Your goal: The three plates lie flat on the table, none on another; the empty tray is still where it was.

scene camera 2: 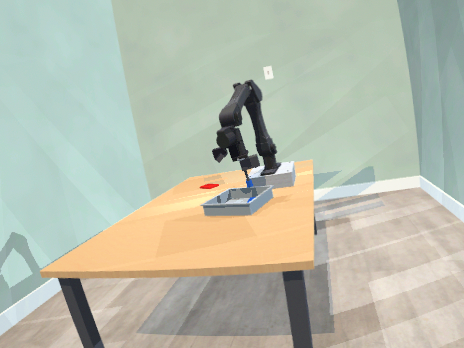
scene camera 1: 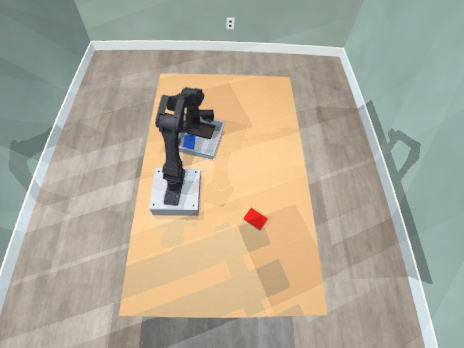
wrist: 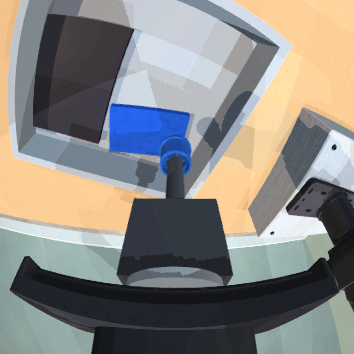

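Seen in the pictures: hand, its tool point: [scene camera 2: 250, 186] [scene camera 1: 191, 139] [wrist: 174, 148]; arm's base, origin of its link: [scene camera 2: 271, 169] [scene camera 1: 174, 186] [wrist: 328, 200].
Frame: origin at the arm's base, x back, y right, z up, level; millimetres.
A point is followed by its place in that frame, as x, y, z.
A grey tray [scene camera 1: 210, 153] {-138, -259, -74} [scene camera 2: 226, 210] {-84, -464, -53} [wrist: 168, 56] {-103, -312, -71} stands on the table beside the arm. In it lie a blue plate [scene camera 1: 189, 141] {-12, -315, -60} [scene camera 2: 250, 199] {-34, -305, -61} [wrist: 140, 128] {-16, -325, -61} and, next to it, a black plate [scene camera 1: 204, 130] {-84, -403, -61} [wrist: 75, 77] {-68, -406, -61}; both lie flat on the tray floor. A red plate [scene camera 1: 255, 218] {-403, 96, -64} [scene camera 2: 208, 186] {-396, 69, -65} lies flat on the table, far from the tray. My suction cup [scene camera 2: 248, 182] [wrist: 175, 154] hangs a little above the tray, over the blue plate's near corner, and holds nothing.
The arm's grey base block [scene camera 1: 189, 187] {-71, -3, -1} [scene camera 2: 281, 175] {68, -98, -16} [wrist: 316, 154] {-66, -112, -10} stands close beside the tray. The wooden table [scene camera 1: 262, 150] {-423, -313, -74} [scene camera 2: 224, 243] {6, -736, -74} stretches well beyond the tray on the far side from the base.
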